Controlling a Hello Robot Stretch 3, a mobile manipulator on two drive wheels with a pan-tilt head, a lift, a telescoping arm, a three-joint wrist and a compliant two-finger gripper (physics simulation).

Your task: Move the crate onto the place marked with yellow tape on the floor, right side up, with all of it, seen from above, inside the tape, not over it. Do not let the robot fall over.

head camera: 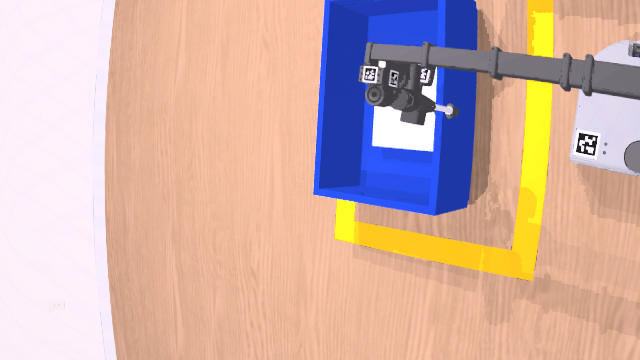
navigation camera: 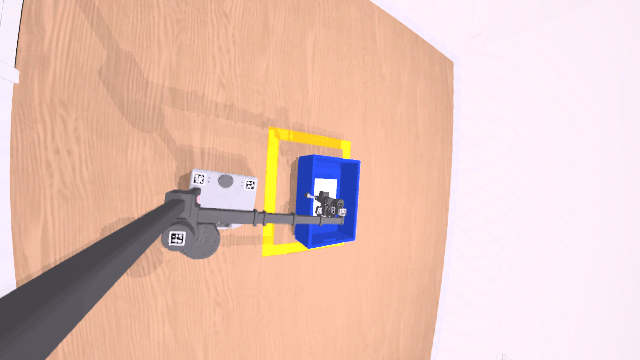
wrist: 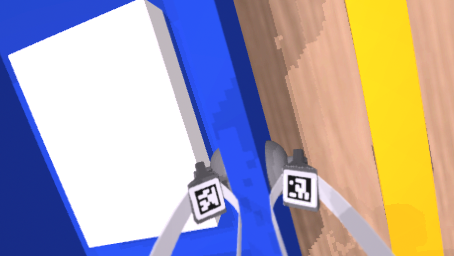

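Where they show: gripper, fingertip midpoint: (head camera: 446, 110) (navigation camera: 309, 195); robot's base, link origin: (head camera: 637, 155) (navigation camera: 225, 180).
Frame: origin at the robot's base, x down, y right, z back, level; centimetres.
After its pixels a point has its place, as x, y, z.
The blue crate (head camera: 457, 165) @(-12.8, 46.9, -11.6) (navigation camera: 304, 175) @(-13.3, 47.0, -10.4) (wrist: 195, 30) is right side up, long sides roughly parallel to the long sides of the yellow tape (head camera: 537, 130) @(-0.1, 29.0, 1.5) (navigation camera: 270, 200) @(-0.1, 30.0, 9.9) (wrist: 392, 100). In the head and navigation views it hides much of the far tape side and part of one short side; its far rim shows beyond the tape. Whether its bottom touches the floor is unclear. My gripper (head camera: 451, 110) @(-18.7, 50.0, 2.2) (navigation camera: 307, 195) @(-18.7, 50.0, 2.2) (wrist: 248, 161) @(-18.7, 50.0, 2.2) is shut on the crate's near long wall, one finger inside and one outside. A white block (head camera: 402, 135) @(-8.1, 67.2, -6.7) (navigation camera: 325, 185) @(-8.2, 67.4, -5.7) (wrist: 110, 125) lies in the crate.
My light grey base (head camera: 612, 115) @(-16.0, 7.9, 7.8) (navigation camera: 235, 197) @(-16.0, 6.0, 8.0) stands just outside the near tape side. My extended arm (head camera: 530, 65) @(-54.6, 20.9, 10.5) (navigation camera: 232, 216) @(-55.0, 3.0, 10.0) crosses above that tape and the crate. A white wall (head camera: 50, 150) @(-38.1, 278.0, -43.9) (navigation camera: 550, 150) @(-96.9, 274.9, -72.5) stands beyond the crate across a stretch of wooden floor (head camera: 225, 150) @(0.0, 153.1, -25.3) (navigation camera: 400, 175) @(0.0, 163.0, -27.3).
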